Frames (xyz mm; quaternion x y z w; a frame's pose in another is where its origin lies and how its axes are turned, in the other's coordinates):
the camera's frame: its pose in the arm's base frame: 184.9 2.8 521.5 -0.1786 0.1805 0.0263 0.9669
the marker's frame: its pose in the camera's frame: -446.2 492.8 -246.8 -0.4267 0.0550 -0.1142 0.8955
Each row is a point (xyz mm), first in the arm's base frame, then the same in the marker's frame.
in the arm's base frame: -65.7 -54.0 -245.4
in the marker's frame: 538.0 327.6 -431.0
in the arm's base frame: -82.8 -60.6 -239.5
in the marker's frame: 522.2 323.4 -441.0
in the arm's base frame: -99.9 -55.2 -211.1
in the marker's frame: 497.4 301.5 -434.9
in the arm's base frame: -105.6 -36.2 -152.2
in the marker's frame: 471.9 252.9 -405.8
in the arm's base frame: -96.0 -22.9 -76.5
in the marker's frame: 457.6 184.0 -373.5
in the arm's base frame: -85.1 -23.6 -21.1
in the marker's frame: 453.3 129.8 -358.2
